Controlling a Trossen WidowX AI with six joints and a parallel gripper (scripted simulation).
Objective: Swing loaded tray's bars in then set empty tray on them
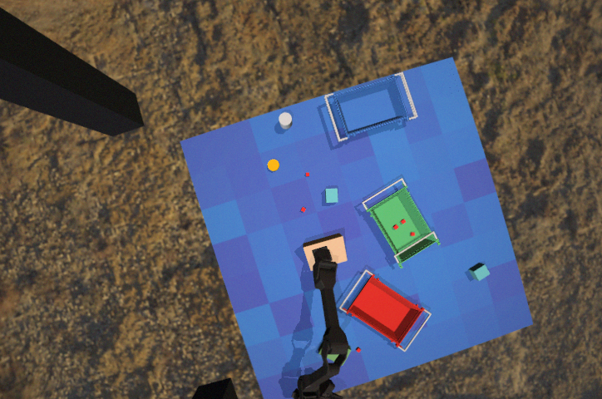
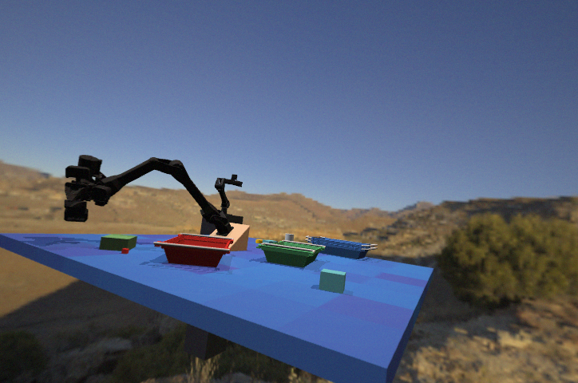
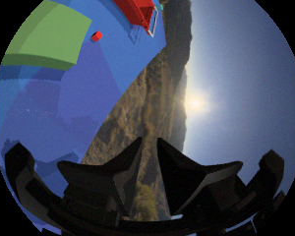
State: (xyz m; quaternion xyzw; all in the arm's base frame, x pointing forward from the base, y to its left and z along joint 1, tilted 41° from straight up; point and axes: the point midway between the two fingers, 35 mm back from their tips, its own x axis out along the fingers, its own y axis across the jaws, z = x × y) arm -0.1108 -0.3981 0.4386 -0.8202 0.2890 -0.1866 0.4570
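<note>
Now: the small red block 44 cm ahead of my gripper tip, 60 cm to the left of it and 12 cm below it. From my gripper tip the other things lie so: red tray: 28 cm ahead, 28 cm to the left, 9 cm below; then small red cube: 12 cm ahead, 12 cm to the left, 13 cm below; then green block: 2 cm ahead, 16 cm to the left, 11 cm below.
</note>
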